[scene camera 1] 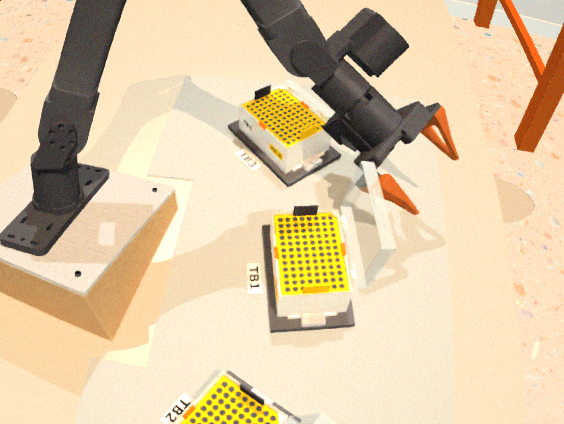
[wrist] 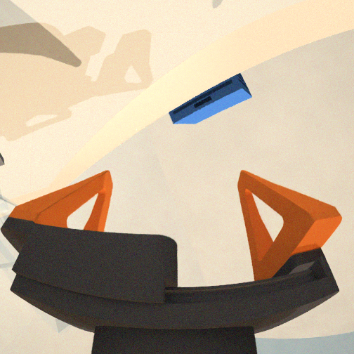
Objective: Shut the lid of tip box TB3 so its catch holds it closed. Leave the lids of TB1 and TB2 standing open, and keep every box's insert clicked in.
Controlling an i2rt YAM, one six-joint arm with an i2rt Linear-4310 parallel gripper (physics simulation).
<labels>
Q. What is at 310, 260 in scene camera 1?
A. A yellow insert.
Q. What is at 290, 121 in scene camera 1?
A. A yellow insert.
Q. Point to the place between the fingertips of my gripper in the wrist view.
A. At 174, 177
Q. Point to a mat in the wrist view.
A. At 72, 72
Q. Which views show my gripper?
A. Scene camera 1 and the wrist view: all of them.
</labels>
